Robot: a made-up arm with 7 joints. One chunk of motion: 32 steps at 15 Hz.
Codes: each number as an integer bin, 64 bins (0 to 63) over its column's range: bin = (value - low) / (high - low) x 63, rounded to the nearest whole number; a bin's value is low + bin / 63 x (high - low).
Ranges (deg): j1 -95..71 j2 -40..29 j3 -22..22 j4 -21..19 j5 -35..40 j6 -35..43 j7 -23..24
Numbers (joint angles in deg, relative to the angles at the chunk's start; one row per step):
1: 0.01 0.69 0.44 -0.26 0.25 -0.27 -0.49
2: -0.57 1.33 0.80 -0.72 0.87 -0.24 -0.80
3: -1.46 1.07 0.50 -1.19 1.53 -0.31 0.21
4: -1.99 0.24 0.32 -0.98 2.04 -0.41 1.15
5: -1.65 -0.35 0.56 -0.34 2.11 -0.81 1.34
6: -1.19 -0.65 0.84 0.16 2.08 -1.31 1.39
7: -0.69 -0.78 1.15 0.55 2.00 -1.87 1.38
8: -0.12 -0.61 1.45 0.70 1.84 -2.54 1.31
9: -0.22 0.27 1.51 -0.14 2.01 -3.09 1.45
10: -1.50 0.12 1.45 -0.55 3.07 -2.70 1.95
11: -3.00 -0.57 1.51 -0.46 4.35 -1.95 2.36
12: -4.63 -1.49 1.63 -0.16 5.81 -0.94 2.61
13: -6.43 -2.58 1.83 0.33 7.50 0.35 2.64
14: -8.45 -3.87 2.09 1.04 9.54 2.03 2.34
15: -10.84 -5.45 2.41 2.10 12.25 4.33 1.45
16: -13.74 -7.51 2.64 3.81 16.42 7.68 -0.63
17: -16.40 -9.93 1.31 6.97 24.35 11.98 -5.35
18: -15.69 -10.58 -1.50 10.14 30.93 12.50 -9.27
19: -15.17 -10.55 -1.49 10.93 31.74 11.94 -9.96
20: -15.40 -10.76 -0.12 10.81 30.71 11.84 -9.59
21: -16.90 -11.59 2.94 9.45 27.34 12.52 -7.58
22: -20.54 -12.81 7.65 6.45 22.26 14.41 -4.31
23: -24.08 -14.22 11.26 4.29 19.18 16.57 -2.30
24: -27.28 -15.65 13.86 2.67 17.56 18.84 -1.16
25: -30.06 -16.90 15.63 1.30 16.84 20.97 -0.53
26: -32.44 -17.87 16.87 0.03 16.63 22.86 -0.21
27: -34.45 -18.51 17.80 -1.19 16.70 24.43 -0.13
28: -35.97 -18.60 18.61 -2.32 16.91 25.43 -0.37
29: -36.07 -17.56 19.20 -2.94 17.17 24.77 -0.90
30: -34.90 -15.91 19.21 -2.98 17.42 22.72 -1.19
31: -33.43 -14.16 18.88 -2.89 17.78 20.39 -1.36
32: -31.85 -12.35 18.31 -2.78 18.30 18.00 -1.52
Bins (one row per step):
1: 36 37 32 33 30 28 30
2: 36 38 33 32 30 28 30
3: 36 37 32 31 31 28 31
4: 35 37 32 32 31 28 32
5: 35 36 32 33 31 28 33
6: 36 36 33 33 31 27 33
7: 36 36 33 34 31 27 33
8: 36 36 34 34 31 26 33
9: 36 37 34 33 31 26 33
10: 35 37 34 32 32 26 33
11: 35 36 34 32 33 27 34
12: 34 35 34 33 34 28 34
13: 34 34 34 34 36 29 34
14: 33 33 34 35 37 30 34
15: 32 32 35 36 40 32 33
16: 31 30 35 39 43 34 30
17: 30 27 33 44 50 38 24
18: 30 27 29 49 55 38 18
19: 30 27 29 50 56 38 17
20: 30 27 31 50 55 38 18
21: 30 26 36 48 52 38 21
22: 28 25 42 43 48 40 25
23: 27 24 48 40 46 42 28
24: 26 22 51 37 44 43 29
25: 25 21 54 35 44 45 30
26: 24 20 56 33 43 47 31
27: 23 20 57 31 43 48 31
28: 22 20 58 29 44 49 30
29: 22 20 59 28 44 48 30
30: 23 22 59 28 44 47 29
31: 23 24 59 29 44 45 29
32: 24 25 58 29 45 43 29

